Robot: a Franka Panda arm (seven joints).
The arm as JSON. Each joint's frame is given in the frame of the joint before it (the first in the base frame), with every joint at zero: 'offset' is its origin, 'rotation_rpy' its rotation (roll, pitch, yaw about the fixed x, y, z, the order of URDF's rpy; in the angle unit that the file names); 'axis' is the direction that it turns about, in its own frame. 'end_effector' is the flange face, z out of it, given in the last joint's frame.
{
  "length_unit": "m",
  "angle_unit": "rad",
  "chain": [
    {
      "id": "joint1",
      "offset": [
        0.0,
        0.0,
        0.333
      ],
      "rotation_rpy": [
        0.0,
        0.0,
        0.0
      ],
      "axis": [
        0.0,
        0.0,
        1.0
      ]
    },
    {
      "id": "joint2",
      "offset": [
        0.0,
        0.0,
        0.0
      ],
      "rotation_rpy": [
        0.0,
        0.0,
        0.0
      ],
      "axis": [
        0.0,
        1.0,
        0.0
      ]
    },
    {
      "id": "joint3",
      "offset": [
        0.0,
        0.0,
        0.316
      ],
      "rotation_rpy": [
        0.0,
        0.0,
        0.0
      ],
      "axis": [
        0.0,
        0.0,
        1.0
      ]
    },
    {
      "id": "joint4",
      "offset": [
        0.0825,
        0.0,
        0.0
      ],
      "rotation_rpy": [
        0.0,
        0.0,
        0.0
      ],
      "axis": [
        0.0,
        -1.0,
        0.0
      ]
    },
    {
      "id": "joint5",
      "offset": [
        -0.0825,
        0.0,
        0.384
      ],
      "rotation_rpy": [
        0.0,
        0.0,
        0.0
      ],
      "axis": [
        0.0,
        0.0,
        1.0
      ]
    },
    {
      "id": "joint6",
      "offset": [
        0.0,
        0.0,
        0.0
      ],
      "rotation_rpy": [
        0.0,
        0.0,
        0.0
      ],
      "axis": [
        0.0,
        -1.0,
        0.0
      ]
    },
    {
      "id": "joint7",
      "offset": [
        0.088,
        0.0,
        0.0
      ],
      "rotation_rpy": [
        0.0,
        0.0,
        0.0
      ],
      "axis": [
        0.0,
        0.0,
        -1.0
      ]
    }
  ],
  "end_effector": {
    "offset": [
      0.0,
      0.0,
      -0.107
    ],
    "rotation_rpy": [
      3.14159,
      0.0,
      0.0
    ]
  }
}
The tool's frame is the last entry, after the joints.
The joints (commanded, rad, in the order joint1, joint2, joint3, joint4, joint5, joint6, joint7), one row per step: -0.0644, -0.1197, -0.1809, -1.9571, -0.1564, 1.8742, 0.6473; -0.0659, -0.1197, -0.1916, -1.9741, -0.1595, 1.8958, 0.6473; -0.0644, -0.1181, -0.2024, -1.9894, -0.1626, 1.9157, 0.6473; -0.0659, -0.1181, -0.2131, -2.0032, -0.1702, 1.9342, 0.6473; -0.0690, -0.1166, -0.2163, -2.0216, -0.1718, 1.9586, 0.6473; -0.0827, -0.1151, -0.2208, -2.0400, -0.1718, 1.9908, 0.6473; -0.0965, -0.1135, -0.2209, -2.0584, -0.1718, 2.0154, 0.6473; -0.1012, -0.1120, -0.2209, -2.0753, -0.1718, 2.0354, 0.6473; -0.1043, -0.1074, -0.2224, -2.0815, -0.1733, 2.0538, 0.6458; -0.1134, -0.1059, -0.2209, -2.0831, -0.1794, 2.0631, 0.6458
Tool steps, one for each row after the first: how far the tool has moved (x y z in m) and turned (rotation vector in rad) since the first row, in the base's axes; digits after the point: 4 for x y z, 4 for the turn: -0.0017, -0.0061, -0.0064, -0.0018, -0.0039, -0.0081; -0.0027, -0.0108, -0.0129, -0.0035, -0.0061, -0.0135; -0.0047, -0.0172, -0.0180, -0.0096, -0.0089, -0.0205; -0.0055, -0.0198, -0.0254, -0.0108, -0.0129, -0.0224; -0.0076, -0.0284, -0.0322, -0.0123, -0.0248, -0.0358; -0.0100, -0.0346, -0.0396, -0.0125, -0.0293, -0.0460; -0.0113, -0.0361, -0.0466, -0.0120, -0.0309, -0.0476; -0.0106, -0.0384, -0.0503, -0.0152, -0.0376, -0.0475; -0.0112, -0.0425, -0.0509, -0.0224, -0.0418, -0.0513
